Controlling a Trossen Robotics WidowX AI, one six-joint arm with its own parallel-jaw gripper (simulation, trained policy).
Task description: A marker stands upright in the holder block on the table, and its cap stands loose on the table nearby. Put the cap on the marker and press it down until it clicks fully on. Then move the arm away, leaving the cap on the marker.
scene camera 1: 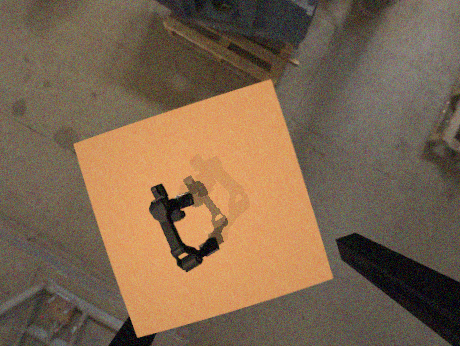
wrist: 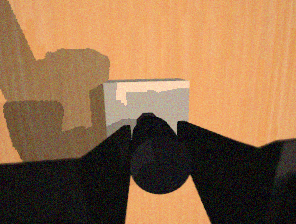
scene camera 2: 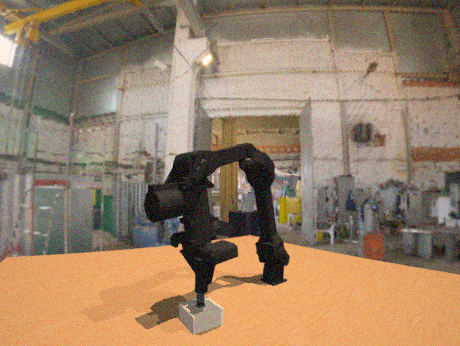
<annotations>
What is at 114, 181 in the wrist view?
The gripper.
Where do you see a dark cap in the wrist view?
At 160, 163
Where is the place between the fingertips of the gripper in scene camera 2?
205, 281
</annotations>
